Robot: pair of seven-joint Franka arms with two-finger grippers.
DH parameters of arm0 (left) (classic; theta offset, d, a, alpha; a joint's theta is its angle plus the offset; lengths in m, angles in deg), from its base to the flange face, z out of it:
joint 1: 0 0.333 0 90
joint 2: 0 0 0 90
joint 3: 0 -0.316 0.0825 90
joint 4: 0 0 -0.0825 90
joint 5: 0 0.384 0 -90
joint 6: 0 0 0.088 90
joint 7: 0 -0.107 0 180
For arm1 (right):
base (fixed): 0 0 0 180
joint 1: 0 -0.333 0 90
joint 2: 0 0 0 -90
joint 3: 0 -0.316 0.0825 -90
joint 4: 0 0 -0.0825 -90
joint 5: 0 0.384 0 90
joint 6: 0 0 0.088 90
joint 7: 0 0.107 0 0
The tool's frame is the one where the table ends.
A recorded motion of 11 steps. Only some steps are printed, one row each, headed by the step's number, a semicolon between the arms.
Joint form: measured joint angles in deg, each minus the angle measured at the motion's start. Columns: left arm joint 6, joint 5, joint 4, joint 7, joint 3, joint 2, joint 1; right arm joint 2, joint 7, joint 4, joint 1, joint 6, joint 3, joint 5.
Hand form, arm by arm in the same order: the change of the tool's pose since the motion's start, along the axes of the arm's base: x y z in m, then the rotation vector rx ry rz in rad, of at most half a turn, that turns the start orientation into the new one. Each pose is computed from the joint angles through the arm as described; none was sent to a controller.
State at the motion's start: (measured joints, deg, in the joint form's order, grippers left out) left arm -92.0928 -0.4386 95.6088 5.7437 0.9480 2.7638 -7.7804; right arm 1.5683 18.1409 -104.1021 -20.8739 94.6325 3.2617 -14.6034
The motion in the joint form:
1: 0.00 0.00 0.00 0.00 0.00 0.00 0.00; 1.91 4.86 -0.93 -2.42 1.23 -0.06 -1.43
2: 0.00 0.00 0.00 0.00 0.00 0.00 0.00; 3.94 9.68 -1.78 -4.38 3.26 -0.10 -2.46
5: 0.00 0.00 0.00 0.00 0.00 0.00 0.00; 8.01 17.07 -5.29 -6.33 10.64 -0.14 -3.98
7: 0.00 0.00 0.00 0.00 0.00 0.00 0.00; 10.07 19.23 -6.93 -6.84 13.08 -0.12 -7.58
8: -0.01 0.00 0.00 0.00 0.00 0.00 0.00; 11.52 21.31 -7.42 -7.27 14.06 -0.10 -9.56
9: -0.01 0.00 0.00 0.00 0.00 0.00 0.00; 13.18 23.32 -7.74 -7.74 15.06 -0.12 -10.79
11: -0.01 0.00 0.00 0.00 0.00 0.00 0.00; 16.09 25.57 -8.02 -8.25 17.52 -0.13 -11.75
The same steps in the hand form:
1: 0.0000 0.0000 0.0000 0.0000 0.0000 0.0000; -0.0009 0.0233 -0.0238 -0.0404 -0.0071 -0.0241
2: 0.0000 0.0000 0.0000 0.0000 0.0000 0.0000; -0.0006 0.0439 -0.0478 -0.0684 -0.0261 -0.0523
5: 0.0000 0.0000 0.0000 0.0000 0.0000 0.0000; 0.0006 0.0683 -0.1074 -0.0917 -0.0678 -0.0910
7: 0.0000 0.0000 0.0000 0.0000 0.0000 0.0000; 0.0007 0.0706 -0.1365 -0.1469 -0.0835 -0.0706
8: 0.0000 0.0000 0.0000 0.0000 -0.0002 0.0000; 0.0007 0.0734 -0.1529 -0.1798 -0.0952 -0.0705
9: 0.0000 0.0000 0.0000 0.0000 -0.0002 0.0000; 0.0001 0.0780 -0.1705 -0.2023 -0.1012 -0.0739
11: 0.0000 0.0000 0.0000 0.0000 -0.0002 0.0000; 0.0006 0.0853 -0.1995 -0.2147 -0.1069 -0.0735

